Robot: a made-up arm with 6 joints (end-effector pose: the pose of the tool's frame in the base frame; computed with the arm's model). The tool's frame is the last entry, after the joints.
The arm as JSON. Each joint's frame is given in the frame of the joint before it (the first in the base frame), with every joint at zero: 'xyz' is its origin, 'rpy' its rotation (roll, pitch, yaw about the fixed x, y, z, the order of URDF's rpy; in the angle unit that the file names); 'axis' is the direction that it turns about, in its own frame. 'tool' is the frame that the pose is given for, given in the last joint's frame.
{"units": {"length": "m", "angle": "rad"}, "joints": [
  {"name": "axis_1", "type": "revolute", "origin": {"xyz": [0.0, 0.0, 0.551], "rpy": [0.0, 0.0, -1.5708]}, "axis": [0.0, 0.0, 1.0]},
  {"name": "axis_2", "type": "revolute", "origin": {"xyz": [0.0, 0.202, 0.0], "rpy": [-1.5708, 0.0, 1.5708]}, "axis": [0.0, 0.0, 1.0]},
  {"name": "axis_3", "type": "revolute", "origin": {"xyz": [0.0, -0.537, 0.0], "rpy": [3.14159, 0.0, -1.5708]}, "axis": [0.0, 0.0, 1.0]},
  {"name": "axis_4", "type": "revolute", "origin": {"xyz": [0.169, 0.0, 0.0], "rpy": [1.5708, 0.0, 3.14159]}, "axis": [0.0, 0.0, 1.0]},
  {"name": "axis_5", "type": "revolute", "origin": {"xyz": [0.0, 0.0, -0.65], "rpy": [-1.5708, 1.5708, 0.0]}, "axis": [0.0, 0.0, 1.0]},
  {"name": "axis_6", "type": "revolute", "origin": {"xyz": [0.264, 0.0, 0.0], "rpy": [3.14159, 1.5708, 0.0]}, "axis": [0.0, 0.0, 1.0]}
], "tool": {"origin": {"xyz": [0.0, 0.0, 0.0], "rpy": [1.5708, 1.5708, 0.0]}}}
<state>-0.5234 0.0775 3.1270 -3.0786 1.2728 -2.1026</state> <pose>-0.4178 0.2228 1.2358 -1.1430 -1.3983 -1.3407</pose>
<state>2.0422 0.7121 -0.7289 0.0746 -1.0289 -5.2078</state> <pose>-0.2568 0.5409 0.1706 2.1244 -0.6725 -1.2903</pose>
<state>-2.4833 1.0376 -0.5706 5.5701 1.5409 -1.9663</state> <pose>-0.9031 -0.4802 0.1527 0.0203 2.5288 1.7266</pose>
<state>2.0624 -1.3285 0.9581 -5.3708 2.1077 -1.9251</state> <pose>0.2617 -0.8689 0.8664 -0.0825 2.0059 -0.8509</pose>
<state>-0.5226 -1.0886 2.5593 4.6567 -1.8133 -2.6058</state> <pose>-0.4770 0.5701 0.3553 0.5285 0.1507 0.8077</pose>
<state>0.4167 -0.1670 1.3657 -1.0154 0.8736 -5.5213</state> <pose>-0.0507 -0.2105 1.9099 1.1495 -1.7860 -0.1413</pose>
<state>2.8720 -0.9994 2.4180 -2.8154 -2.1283 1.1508</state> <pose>0.5948 -0.2388 0.3356 -0.4246 2.3201 0.9455</pose>
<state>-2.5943 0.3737 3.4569 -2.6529 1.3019 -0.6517</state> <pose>0.2090 0.2673 1.1486 0.4462 -1.1275 1.1920</pose>
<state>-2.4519 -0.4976 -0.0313 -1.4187 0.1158 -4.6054</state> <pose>-0.5457 -0.4110 1.5881 -0.6945 0.0758 -2.5538</pose>
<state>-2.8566 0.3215 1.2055 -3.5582 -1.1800 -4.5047</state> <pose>-0.5501 -0.0582 1.8896 -1.4210 -1.3461 -0.4440</pose>
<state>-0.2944 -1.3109 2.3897 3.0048 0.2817 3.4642</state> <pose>-0.9846 0.3090 0.1281 0.4297 2.7927 0.2163</pose>
